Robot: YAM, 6 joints.
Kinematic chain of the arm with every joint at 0, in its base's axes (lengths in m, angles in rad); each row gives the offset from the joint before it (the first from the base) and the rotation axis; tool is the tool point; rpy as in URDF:
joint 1: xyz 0 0 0.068 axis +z
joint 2: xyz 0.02 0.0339 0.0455 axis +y
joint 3: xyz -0.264 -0.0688 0 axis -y
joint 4: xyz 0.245 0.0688 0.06 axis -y
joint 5: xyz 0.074 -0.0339 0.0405 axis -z
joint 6: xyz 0.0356 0 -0.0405 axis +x
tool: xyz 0 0 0 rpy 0 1.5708 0
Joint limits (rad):
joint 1: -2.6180..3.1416
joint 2: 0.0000..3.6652
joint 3: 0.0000..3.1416
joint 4: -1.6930..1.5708
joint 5: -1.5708..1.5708
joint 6: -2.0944..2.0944
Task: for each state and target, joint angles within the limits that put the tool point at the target. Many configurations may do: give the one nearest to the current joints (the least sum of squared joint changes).
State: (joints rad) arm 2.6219 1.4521 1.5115 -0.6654 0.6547 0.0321
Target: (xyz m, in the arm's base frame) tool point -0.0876 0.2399 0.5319
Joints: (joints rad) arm 2.0119 1.3533 1.8285 -0.5229 0.7098 0.0321
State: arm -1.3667 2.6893 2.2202 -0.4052 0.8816 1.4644
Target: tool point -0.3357 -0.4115 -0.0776
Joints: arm -2.2032 3.0068 2.1902 -0.3581 0.8837 1.4644
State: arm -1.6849 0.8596 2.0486 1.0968 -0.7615 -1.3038
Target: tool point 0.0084 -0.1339 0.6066
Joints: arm -1.7014 1.1775 1.5806 1.0556 -0.8091 -1.3038
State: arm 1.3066 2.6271 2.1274 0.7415 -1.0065 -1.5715
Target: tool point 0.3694 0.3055 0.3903
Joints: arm 0.6239 2.0970 1.8475 0.8553 -1.1248 -1.5715
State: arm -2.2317 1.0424 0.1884 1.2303 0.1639 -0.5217
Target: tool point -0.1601 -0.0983 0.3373
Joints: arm -2.5500 0.9499 0.4422 1.2785 0.2178 -0.5217
